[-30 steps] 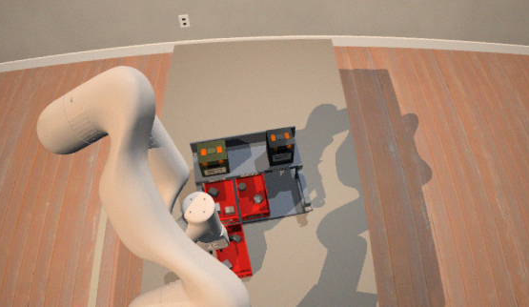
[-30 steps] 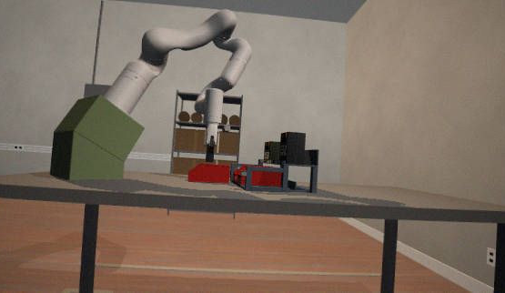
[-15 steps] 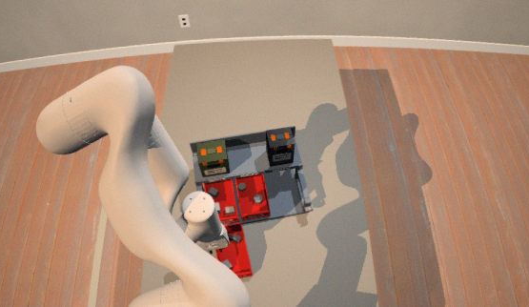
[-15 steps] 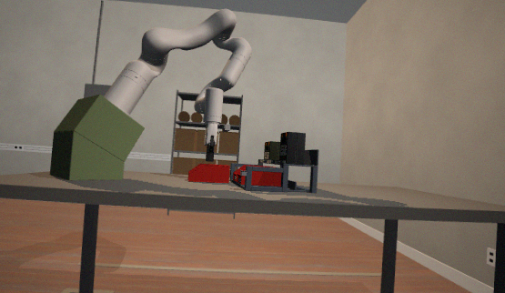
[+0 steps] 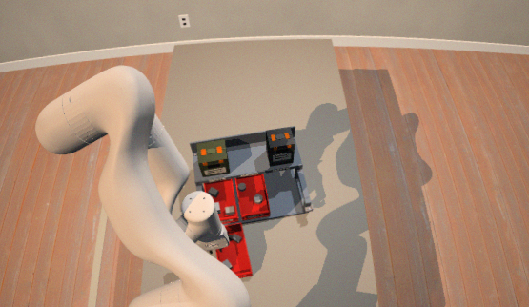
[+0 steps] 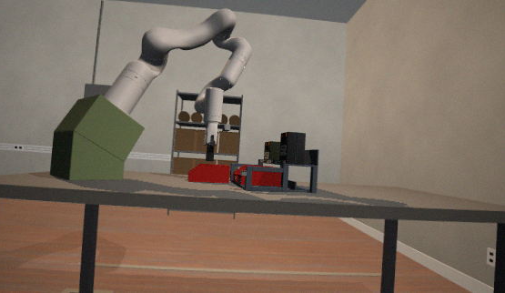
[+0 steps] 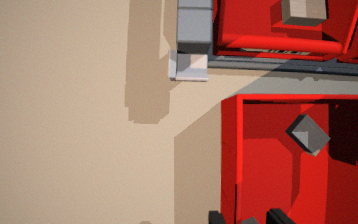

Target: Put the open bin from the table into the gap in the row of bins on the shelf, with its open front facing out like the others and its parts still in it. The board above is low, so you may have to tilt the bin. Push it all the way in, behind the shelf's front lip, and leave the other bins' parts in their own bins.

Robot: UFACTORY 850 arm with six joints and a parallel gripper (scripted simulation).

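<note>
Now: the red bin 50 mm to the right of my hand and 70 mm below it. The rest, counted from my hand: grey part (60 mm ahead, 60 mm to the right, 100 mm below); then grey shelf (250 mm ahead, 120 mm to the right, 40 mm below).
</note>
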